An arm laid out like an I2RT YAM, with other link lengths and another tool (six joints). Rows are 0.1 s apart.
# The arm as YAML. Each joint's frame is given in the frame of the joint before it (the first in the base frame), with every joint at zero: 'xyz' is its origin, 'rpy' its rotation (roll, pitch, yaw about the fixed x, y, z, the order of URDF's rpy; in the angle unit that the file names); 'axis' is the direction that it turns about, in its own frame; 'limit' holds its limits. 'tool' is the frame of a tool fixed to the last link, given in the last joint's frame.
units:
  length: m
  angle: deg
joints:
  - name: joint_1
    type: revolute
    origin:
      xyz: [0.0, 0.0, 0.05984]
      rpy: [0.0, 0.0, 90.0]
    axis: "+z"
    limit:
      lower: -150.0
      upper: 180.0
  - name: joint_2
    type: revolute
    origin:
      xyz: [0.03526, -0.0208, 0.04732]
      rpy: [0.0, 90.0, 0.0]
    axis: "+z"
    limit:
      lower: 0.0
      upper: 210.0
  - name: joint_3
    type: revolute
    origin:
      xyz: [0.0, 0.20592, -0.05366]
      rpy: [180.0, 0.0, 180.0]
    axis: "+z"
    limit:
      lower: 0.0
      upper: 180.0
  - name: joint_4
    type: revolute
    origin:
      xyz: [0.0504, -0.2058, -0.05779]
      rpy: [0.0, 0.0, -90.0]
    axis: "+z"
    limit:
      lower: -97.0
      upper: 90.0
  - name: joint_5
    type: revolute
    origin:
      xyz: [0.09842, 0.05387, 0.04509]
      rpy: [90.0, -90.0, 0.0]
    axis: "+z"
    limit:
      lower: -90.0
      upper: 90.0
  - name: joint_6
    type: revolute
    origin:
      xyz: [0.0, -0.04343, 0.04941]
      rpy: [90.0, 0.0, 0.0]
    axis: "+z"
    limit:
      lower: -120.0
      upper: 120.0
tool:
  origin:
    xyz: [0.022, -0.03, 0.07]
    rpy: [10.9, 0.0, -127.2]
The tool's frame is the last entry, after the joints.
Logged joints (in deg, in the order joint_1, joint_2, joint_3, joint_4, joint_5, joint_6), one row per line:
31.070, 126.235, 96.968, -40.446, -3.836, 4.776
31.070, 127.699, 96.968, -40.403, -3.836, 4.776
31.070, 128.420, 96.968, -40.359, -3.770, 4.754
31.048, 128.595, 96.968, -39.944, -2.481, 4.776
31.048, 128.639, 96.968, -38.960, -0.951, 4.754
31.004, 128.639, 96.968, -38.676, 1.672, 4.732
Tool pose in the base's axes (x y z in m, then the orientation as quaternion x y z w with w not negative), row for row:
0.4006, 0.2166, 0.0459, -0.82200, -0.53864, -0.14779, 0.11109
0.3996, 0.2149, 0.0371, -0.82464, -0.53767, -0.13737, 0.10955
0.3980, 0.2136, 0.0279, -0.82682, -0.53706, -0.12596, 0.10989
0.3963, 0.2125, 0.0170, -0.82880, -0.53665, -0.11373, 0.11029
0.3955, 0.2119, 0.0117, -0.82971, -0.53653, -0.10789, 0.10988
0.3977, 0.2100, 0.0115, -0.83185, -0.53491, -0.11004, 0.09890
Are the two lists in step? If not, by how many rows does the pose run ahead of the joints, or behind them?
The pose runs 2 rows behind the joints: the pose in row i belongs to the joints in row i - 2.
